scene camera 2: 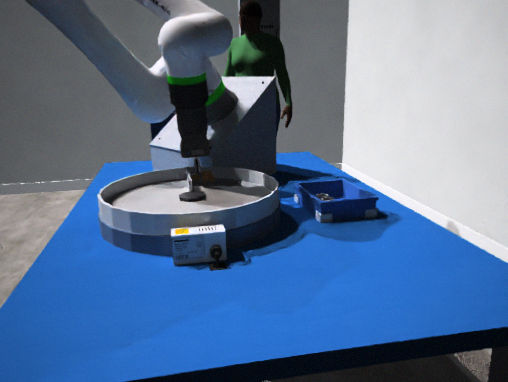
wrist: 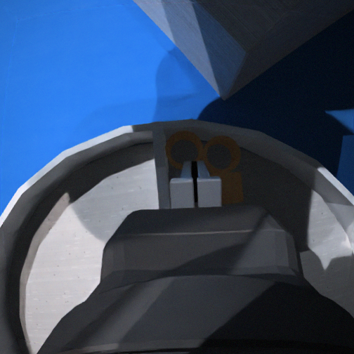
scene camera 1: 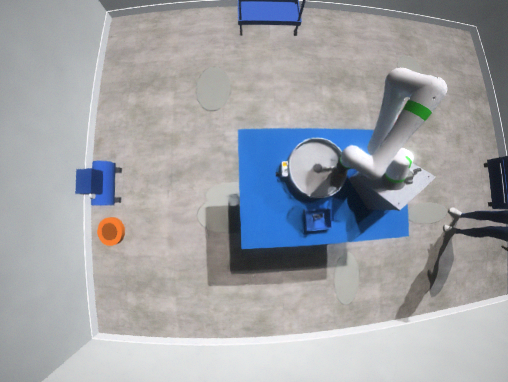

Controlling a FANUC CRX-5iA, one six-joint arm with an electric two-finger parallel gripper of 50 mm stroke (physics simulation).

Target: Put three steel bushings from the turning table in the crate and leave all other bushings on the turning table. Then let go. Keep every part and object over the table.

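Seen in the pictures: gripper, fingertip midpoint: (scene camera 2: 197,171); arm's base, origin of the base link: (scene camera 2: 218,108) (scene camera 1: 393,181).
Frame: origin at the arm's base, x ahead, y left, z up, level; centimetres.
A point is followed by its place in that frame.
Note:
The round grey turning table (scene camera 1: 306,172) {x 51.0, y -20.4, z -17.3 cm} (scene camera 2: 145,200) {x 39.1, y -32.2, z -17.2 cm} (wrist: 55,270) has a divider wall. In the wrist view, one orange bushing (wrist: 170,151) stands beside the divider, another orange bushing (wrist: 236,156) stands to its right, and an orange bushing (wrist: 234,187) lies below them. My gripper (wrist: 194,174) (scene camera 2: 197,166) {x 26.5, y -15.7, z -14.5 cm} is low over this group, its fingertips very close together, shut on a steel bushing that the fingers hide. The blue crate (scene camera 1: 318,231) {x 52.4, y 20.0, z -18.5 cm} (scene camera 2: 345,208) {x 59.3, y 10.9, z -19.7 cm} holds grey steel bushings (scene camera 1: 317,218) {x 50.9, y 12.5, z -19.5 cm} (scene camera 2: 324,197) {x 50.0, y 10.9, z -19.5 cm}; their number cannot be told.
A white control box (scene camera 1: 284,168) {x 65.5, y -26.6, z -16.7 cm} (scene camera 2: 198,245) {x 67.0, y -27.1, z -19.0 cm} stands against the turning table's outer side. The robot's grey pedestal (scene camera 1: 395,192) {x 4.1, y 7.0, z 4.2 cm} (scene camera 2: 250,135) {x 13.3, y 5.9, z -7.8 cm} (wrist: 215,60) stands behind the turning table on the blue table (scene camera 1: 265,225) {x 87.3, y 8.2, z -22.6 cm} (scene camera 2: 300,310) {x 89.3, y -17.9, z -22.5 cm}. A person (scene camera 2: 255,52) stands behind the pedestal.

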